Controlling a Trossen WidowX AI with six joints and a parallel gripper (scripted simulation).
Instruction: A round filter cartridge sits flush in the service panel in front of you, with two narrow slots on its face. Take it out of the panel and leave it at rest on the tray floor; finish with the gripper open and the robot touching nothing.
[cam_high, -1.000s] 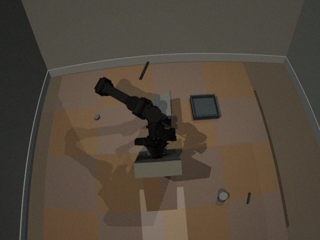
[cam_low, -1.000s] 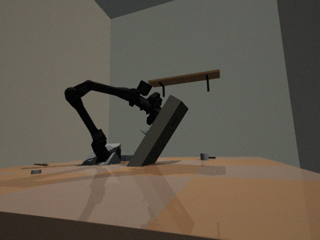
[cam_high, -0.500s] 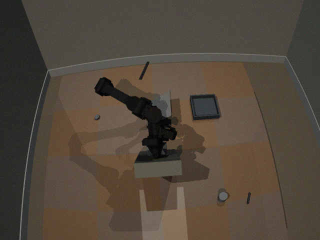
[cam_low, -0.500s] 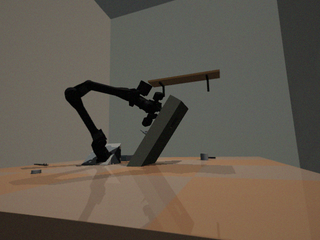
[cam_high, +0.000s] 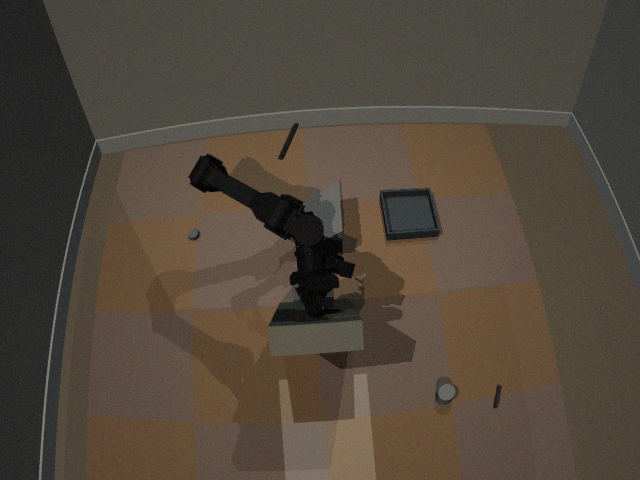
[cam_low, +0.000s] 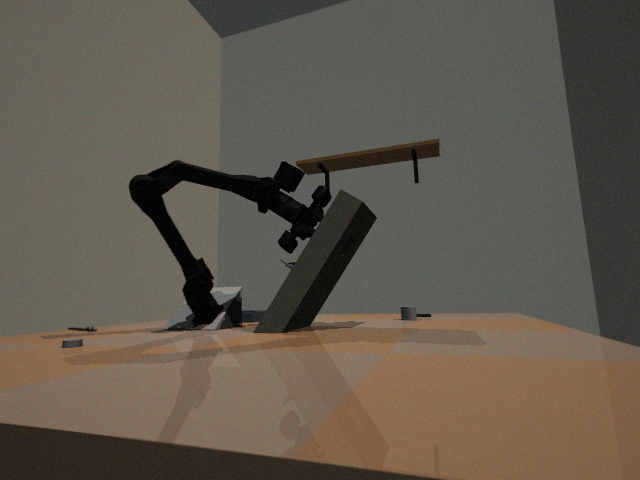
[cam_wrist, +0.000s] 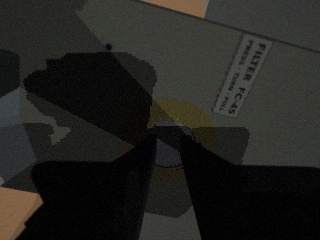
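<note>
Right now the service panel is 80 mm below my gripper tip and 40 mm behind it. Round my gripper tip: dark tray: 440 mm behind, 250 mm to the left, 220 mm below; round filter cartridge: 10 mm below, 10 mm ahead.
</note>
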